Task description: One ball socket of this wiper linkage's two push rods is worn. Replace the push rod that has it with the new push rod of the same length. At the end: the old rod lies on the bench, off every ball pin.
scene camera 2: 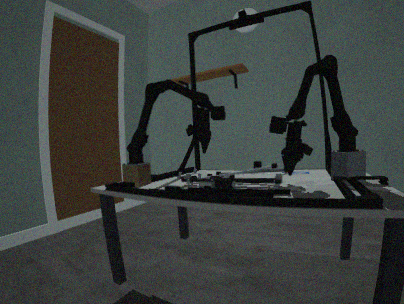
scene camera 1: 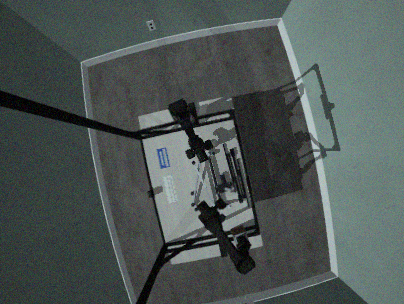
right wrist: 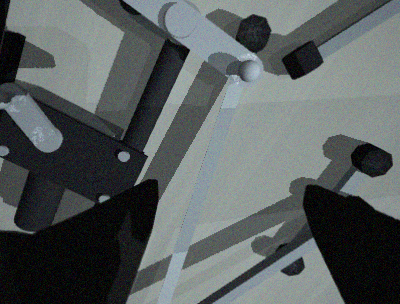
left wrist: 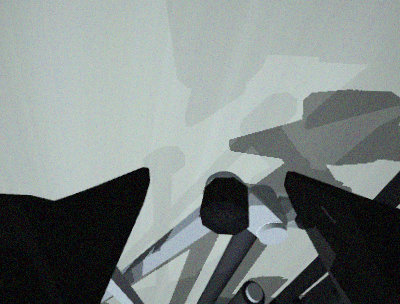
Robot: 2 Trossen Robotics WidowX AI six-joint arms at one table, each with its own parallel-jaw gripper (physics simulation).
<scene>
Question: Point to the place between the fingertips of the right gripper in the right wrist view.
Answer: At 230, 192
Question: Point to a wiper linkage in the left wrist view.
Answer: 269, 216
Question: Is the left gripper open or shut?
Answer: Open.
</scene>
